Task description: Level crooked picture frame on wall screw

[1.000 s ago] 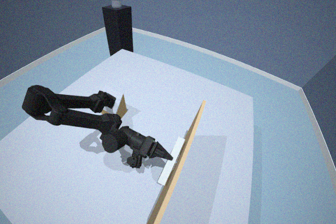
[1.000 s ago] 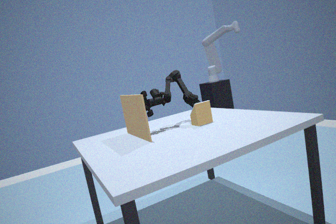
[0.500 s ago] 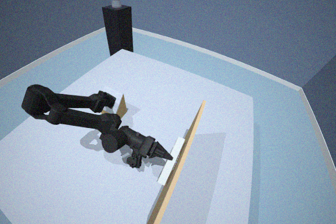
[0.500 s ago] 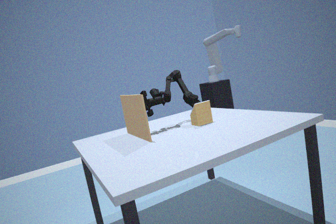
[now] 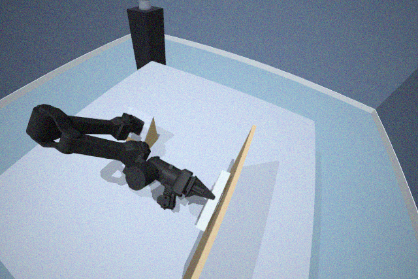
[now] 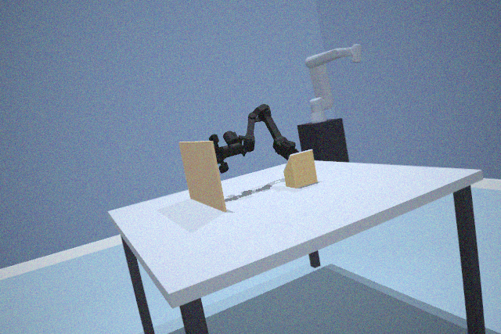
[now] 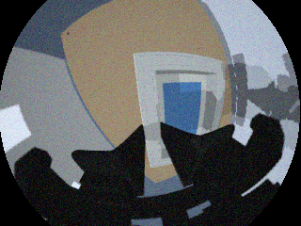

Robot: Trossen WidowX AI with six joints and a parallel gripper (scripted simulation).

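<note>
The picture frame lies 5 cm below my gripper tip and 1 cm to the left of it. Round my gripper tip: board 7 cm below, 2 cm ahead.
</note>
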